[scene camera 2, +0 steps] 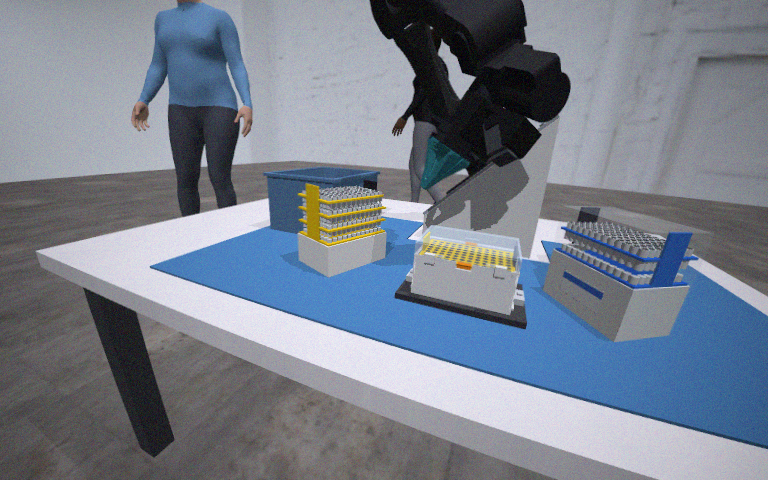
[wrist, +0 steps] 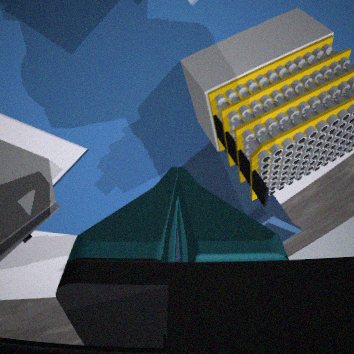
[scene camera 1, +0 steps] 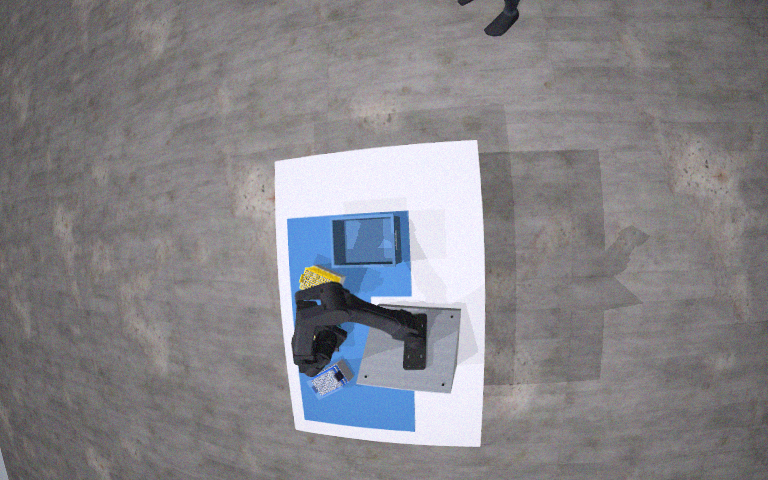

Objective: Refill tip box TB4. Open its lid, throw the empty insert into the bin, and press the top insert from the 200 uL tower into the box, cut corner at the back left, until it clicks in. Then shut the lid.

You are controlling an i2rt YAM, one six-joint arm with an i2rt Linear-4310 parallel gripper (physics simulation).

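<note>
The tip box (scene camera 2: 465, 283) stands in a dark holder on the blue mat, its clear lid (scene camera 2: 492, 243) shut over a yellow insert (scene camera 2: 453, 253) whose holes look empty. The tower with yellow inserts (scene camera 2: 348, 217) (wrist: 280, 110) (scene camera 1: 318, 277) holds several stacked inserts full of tips on a pale base. The blue bin (scene camera 2: 288, 200) (scene camera 1: 369, 241) stands behind it and looks empty in the overhead view. My gripper (scene camera 2: 424, 186) (wrist: 177, 177) is shut with teal fingertips together and empty, above and behind the tip box. The arm hides the tip box in the overhead view.
A tower with blue inserts (scene camera 2: 617, 254) (scene camera 1: 331, 380), under a clear cover, stands on the other side of the tip box. The grey arm base plate (scene camera 1: 390, 367) lies behind the box. A blue mat (scene camera 1: 385, 410) covers part of the white table (scene camera 1: 368, 175).
</note>
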